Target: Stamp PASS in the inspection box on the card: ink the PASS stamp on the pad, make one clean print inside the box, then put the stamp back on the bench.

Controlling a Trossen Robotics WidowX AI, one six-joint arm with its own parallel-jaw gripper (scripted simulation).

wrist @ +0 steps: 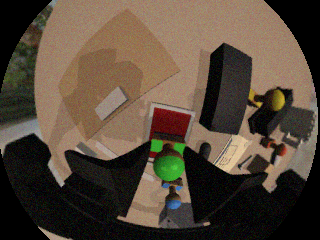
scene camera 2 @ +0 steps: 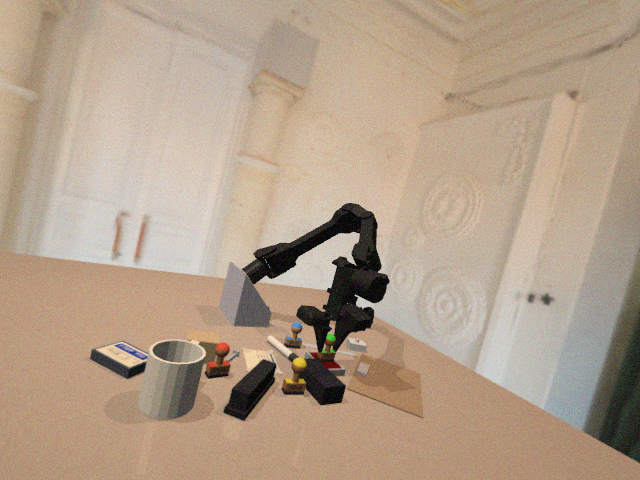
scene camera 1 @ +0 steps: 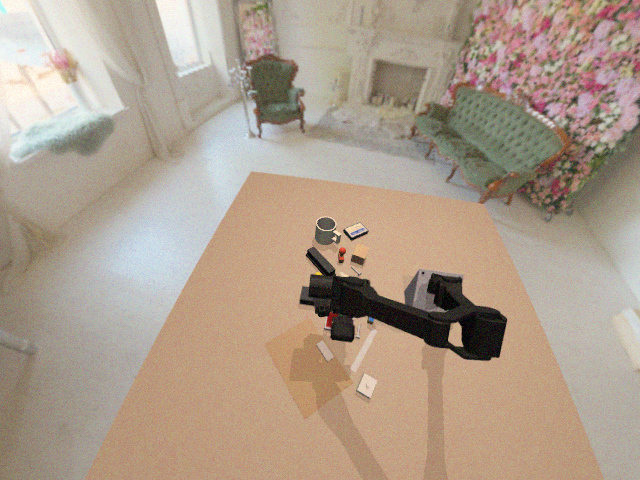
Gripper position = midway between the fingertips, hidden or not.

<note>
In view: my gripper (scene camera 2: 326, 351), a green-knobbed stamp (wrist: 169, 162), a blue-white box (scene camera 2: 121, 357) and a red ink pad (wrist: 163, 118).
My gripper also shows in the wrist view (wrist: 167, 147) and in scene camera 1 (scene camera 1: 340, 318).
</note>
